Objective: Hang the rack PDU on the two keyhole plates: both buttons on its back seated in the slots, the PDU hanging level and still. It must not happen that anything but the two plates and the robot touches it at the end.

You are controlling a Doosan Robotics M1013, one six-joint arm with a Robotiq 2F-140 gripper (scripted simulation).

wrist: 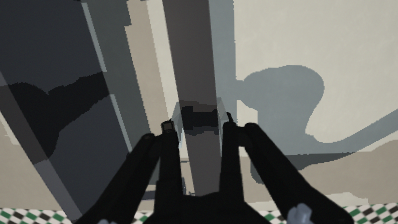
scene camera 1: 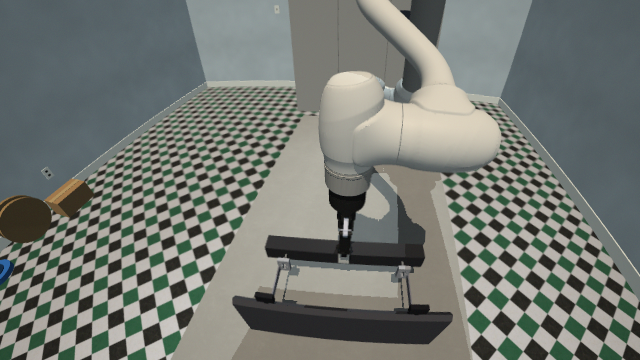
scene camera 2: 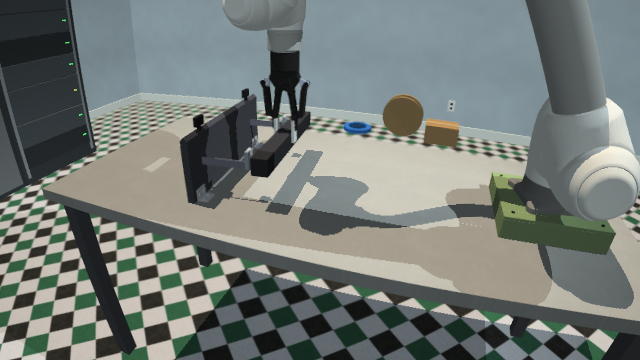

Labels:
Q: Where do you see a dark upright panel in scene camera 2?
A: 228, 138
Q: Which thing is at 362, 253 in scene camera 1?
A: A rack PDU.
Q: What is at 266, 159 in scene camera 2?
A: A rack PDU.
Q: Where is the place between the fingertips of my gripper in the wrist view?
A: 199, 109

